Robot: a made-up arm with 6 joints. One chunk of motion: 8 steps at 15 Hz.
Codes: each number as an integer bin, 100 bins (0 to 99) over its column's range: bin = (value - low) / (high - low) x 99, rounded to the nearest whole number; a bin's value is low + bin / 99 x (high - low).
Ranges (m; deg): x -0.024..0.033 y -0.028..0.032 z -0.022..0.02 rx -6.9..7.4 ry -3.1..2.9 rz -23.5..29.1
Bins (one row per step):
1: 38 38 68 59 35 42
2: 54 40 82 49 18 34
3: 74 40 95 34 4 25
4: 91 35 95 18 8 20
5: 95 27 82 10 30 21
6: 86 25 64 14 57 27
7: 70 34 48 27 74 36
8: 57 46 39 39 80 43
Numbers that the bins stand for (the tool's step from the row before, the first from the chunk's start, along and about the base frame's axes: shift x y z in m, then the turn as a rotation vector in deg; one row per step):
1: -0.00212 -0.00497 0.00685 1.622 -0.979 -1.185
2: 0.00709 -0.00376 0.01279 0.178 -2.009 -5.435
3: 0.01861 -0.00376 0.01830 -1.989 -2.858 -10.217
4: 0.02839 -0.00679 0.01830 -4.300 -2.615 -12.874
5: 0.03070 -0.01164 0.01279 -5.456 -1.282 -12.342
6: 0.02552 -0.01285 0.00515 -4.878 0.355 -9.155
7: 0.01630 -0.00739 -0.00164 -3.000 1.385 -4.373
8: 0.00882 -0.00012 -0.00545 -1.267 1.748 -0.654

